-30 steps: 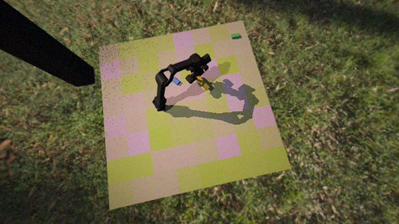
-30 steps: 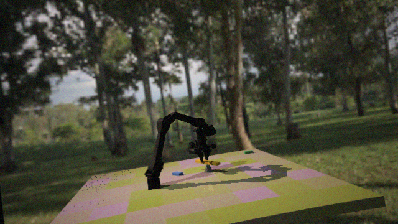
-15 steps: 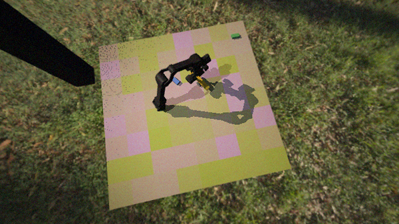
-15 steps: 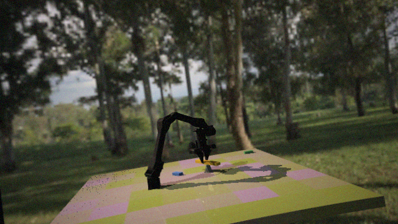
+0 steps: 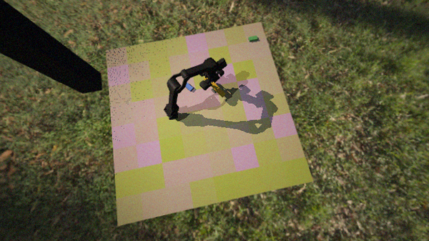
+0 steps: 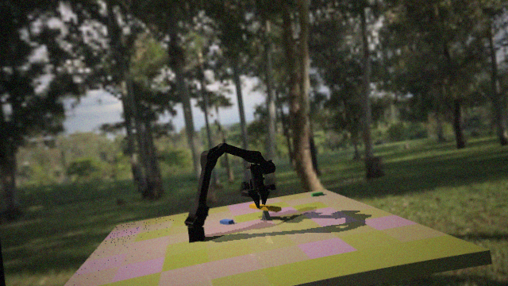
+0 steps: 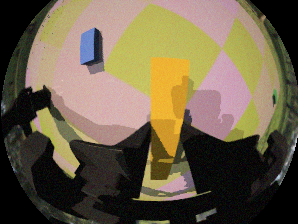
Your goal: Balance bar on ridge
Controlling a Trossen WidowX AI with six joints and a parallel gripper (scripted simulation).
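Right now the yellow bar is 10 mm ahead of my gripper tip and 20 mm to the right of it. The rest, counted from my gripper tip: small blue block 180 mm behind, 40 mm to the left, 50 mm below; then small green block 410 mm ahead, 340 mm to the left, 50 mm below.
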